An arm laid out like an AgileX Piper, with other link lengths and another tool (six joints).
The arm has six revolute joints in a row. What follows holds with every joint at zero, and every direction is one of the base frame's.
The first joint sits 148.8 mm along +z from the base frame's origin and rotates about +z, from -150 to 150 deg.
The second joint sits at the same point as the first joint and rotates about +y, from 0 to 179.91 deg.
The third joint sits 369.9 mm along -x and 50.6 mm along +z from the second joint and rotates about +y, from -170 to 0 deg.
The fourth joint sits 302.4 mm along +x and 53.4 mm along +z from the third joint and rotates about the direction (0.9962, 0, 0.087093), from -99.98 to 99.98 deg.
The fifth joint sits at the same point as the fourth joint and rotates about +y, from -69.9 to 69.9 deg.
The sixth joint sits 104.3 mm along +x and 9.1 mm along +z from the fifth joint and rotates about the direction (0.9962, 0, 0.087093), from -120 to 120 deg.
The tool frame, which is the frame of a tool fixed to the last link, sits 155.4 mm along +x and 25 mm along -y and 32.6 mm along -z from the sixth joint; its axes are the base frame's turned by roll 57.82, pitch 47.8 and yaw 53.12 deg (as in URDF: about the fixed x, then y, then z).
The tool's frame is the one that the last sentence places.
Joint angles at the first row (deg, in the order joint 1, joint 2, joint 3, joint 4, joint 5, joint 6):
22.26 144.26 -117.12 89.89 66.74 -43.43
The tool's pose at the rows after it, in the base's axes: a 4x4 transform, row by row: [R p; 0 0 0 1], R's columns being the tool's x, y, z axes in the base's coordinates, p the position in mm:
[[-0.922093 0.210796 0.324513 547.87], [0.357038 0.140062 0.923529 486.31], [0.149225 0.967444 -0.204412 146.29], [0 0 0 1]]
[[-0.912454 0.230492 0.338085 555.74], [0.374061 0.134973 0.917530 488.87], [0.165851 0.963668 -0.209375 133.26], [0 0 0 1]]
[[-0.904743 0.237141 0.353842 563.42], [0.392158 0.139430 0.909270 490.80], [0.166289 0.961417 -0.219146 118.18], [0 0 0 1]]
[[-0.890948 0.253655 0.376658 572.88], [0.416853 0.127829 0.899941 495.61], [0.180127 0.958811 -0.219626 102.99], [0 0 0 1]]
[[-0.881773 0.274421 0.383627 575.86], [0.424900 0.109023 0.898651 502.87], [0.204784 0.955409 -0.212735 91.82], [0 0 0 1]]
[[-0.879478 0.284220 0.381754 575.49], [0.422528 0.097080 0.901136 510.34], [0.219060 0.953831 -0.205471 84.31], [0 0 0 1]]
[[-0.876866 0.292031 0.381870 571.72], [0.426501 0.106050 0.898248 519.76], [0.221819 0.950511 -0.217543 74.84], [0 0 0 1]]
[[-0.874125 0.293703 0.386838 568.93], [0.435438 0.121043 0.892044 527.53], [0.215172 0.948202 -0.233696 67.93], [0 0 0 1]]
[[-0.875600 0.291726 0.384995 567.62], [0.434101 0.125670 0.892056 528.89], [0.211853 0.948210 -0.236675 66.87], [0 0 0 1]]
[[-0.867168 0.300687 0.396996 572.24], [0.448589 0.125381 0.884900 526.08], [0.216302 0.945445 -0.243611 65.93], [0 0 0 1]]
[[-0.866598 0.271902 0.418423 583.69], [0.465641 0.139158 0.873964 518.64], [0.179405 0.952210 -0.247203 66.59], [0 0 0 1]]
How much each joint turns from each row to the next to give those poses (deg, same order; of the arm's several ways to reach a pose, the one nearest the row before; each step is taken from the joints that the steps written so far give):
0.00 1.87 -1.98 0.55 -0.09 0.31
0.00 2.01 -1.62 0.58 -0.83 0.57
0.05 1.82 -1.42 0.07 -1.17 0.00
0.20 2.31 -1.80 1.19 -1.47 0.04
0.43 2.09 -1.54 1.59 -0.54 0.15
0.53 1.62 -1.48 0.97 -0.14 0.12
0.94 0.80 -0.39 0.05 -1.13 0.16
0.87 0.22 0.01 -0.38 -1.48 0.16
0.17 0.00 0.00 -0.22 -0.13 0.00
-0.27 0.00 -0.02 -0.07 -0.62 0.54
-0.67 0.00 -1.15 -1.45 -0.90 -0.16

